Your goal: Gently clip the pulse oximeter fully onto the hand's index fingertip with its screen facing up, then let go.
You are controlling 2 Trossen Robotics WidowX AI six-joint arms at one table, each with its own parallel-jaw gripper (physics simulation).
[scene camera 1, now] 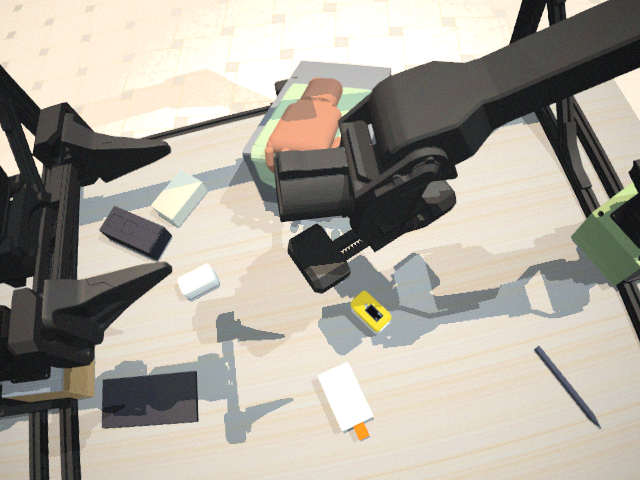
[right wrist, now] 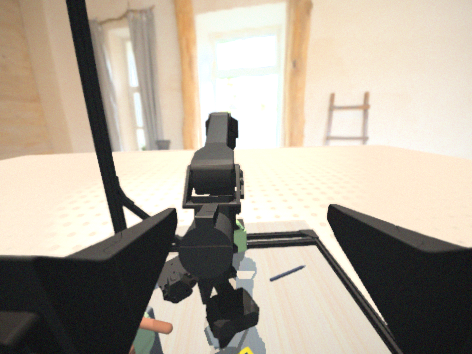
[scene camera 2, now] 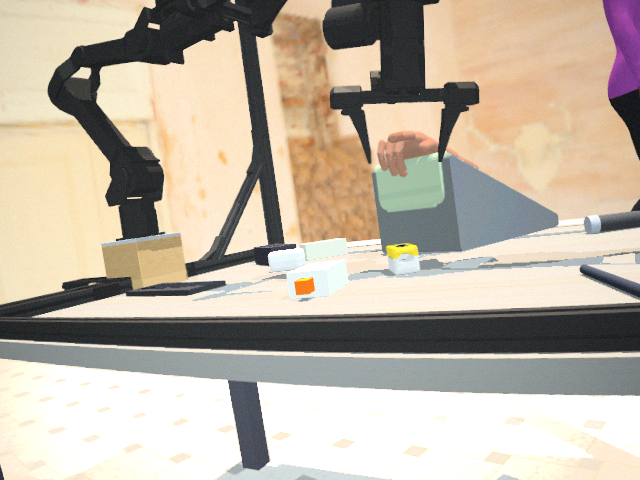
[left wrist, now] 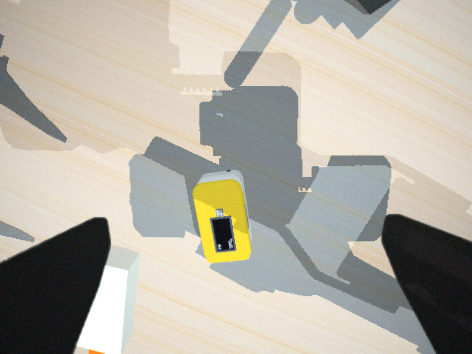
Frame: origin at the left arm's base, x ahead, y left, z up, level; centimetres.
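Seen in the pictures: left gripper, fingertip midpoint: (scene camera 1: 363, 251) (scene camera 2: 404, 162) (left wrist: 249, 229); right gripper, fingertip midpoint: (scene camera 1: 169, 202) (right wrist: 252, 212); left arm's base at its link origin: (scene camera 1: 639, 221); right arm's base at its link origin: (scene camera 2: 140, 237).
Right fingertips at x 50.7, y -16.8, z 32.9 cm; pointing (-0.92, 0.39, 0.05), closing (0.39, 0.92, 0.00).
Offsets run from my right fingertips to a thing's top centre.
The yellow-and-white pulse oximeter @[dy +4.5, dx -12.7, dz -37.8 cm] (scene camera 1: 371, 312) (scene camera 2: 403, 258) (left wrist: 222, 220) (right wrist: 246, 351) lies on the table, its dark screen up. My left gripper (scene camera 2: 405, 160) (left wrist: 249, 229) is open and empty, pointing down above the oximeter, with one finger to each side in the left wrist view. The brown hand (scene camera 1: 307, 124) (scene camera 2: 408, 147) rests palm down on a green pad on a grey wedge stand (scene camera 2: 496, 201). My left arm hides its fingers in part in scene camera 1; one extended finger (right wrist: 157, 326) shows in the right wrist view. My right gripper (scene camera 1: 169, 206) (right wrist: 252, 212) is open and empty, above the table.
A white box with an orange tab @[dy +13.4, dx -3.2, dz -38.4 cm] (scene camera 1: 344, 396) (scene camera 2: 330, 279) (left wrist: 117, 300) lies near the oximeter. A white block @[dy -13.9, dx +6.6, dz -37.9 cm] (scene camera 1: 198, 281), a black block @[dy -27.7, dx +12.3, dz -37.6 cm] (scene camera 1: 135, 232), a pale block @[dy -29.3, dx +3.0, dz -38.2 cm] (scene camera 1: 179, 198) and a dark panel @[dy -2.1, dx +21.6, dz -40.4 cm] (scene camera 1: 149, 400) lie farther left, a pen @[dy +28.7, dx -29.7, dz -40.3 cm] (scene camera 1: 567, 387) (right wrist: 287, 272) at right.
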